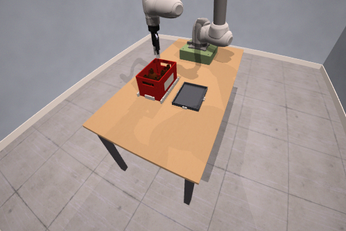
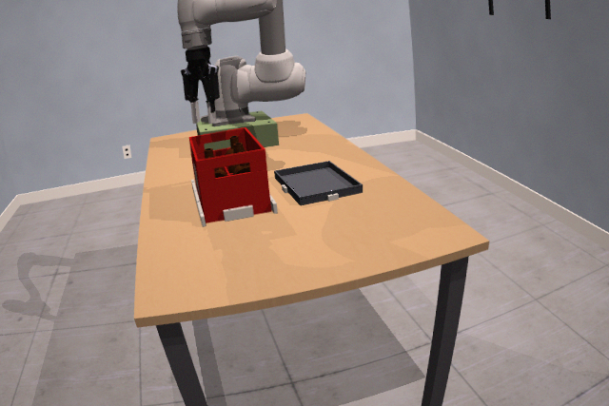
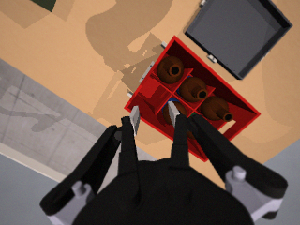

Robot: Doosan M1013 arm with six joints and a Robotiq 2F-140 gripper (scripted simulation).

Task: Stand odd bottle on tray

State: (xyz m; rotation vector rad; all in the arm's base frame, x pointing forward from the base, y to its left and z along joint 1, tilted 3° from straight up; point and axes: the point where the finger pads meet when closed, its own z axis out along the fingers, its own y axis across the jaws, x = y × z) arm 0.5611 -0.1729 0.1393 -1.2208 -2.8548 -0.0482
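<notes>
The red crate lies 170 mm below my hand, 90 mm ahead of it and 40 mm to the left of it. Also, from my hand: dark grey tray 300 mm to the left, 240 mm below, 100 mm ahead; then glass bottle 180 mm ahead, 170 mm below, 10 mm to the right.
</notes>
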